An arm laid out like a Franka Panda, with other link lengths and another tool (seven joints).
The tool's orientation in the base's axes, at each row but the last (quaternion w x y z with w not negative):
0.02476, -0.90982, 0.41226, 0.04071
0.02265, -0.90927, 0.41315, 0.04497
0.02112, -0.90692, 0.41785, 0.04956
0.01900, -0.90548, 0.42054, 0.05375
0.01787, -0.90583, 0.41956, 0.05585
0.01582, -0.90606, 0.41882, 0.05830
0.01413, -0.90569, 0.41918, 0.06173
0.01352, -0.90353, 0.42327, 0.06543
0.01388, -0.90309, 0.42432, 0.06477
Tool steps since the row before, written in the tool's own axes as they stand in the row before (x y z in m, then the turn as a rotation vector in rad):
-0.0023, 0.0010, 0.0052, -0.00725, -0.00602, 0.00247
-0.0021, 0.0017, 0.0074, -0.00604, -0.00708, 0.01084
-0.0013, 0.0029, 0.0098, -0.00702, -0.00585, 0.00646
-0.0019, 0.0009, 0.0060, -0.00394, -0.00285, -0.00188
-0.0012, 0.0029, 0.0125, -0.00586, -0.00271, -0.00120
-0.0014, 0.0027, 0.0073, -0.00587, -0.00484, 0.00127
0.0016, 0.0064, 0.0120, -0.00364, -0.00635, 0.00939
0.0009, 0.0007, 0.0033, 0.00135, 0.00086, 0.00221
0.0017, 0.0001, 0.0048, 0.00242, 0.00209, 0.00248
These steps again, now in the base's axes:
-0.0025, 0.0015, -0.0050, -0.00037, 0.00958, -0.00170
-0.0031, 0.0010, -0.0072, 0.00070, 0.01003, -0.01015
-0.0038, -0.0001, -0.0096, -0.00055, 0.00962, -0.00569
-0.0024, 0.0013, -0.0057, -0.00019, 0.00468, 0.00228
-0.0041, 0.0000, -0.0122, -0.00159, 0.00610, 0.00183
-0.0036, -0.0001, -0.0070, -0.00021, 0.00768, -0.00066
-0.0050, -0.0044, -0.0119, 0.00156, 0.00760, -0.00903
-0.0003, -0.0009, -0.0034, -0.00004, -0.00141, -0.00234
0.0005, -0.0010, -0.0050, -0.00034, -0.00299, -0.00271

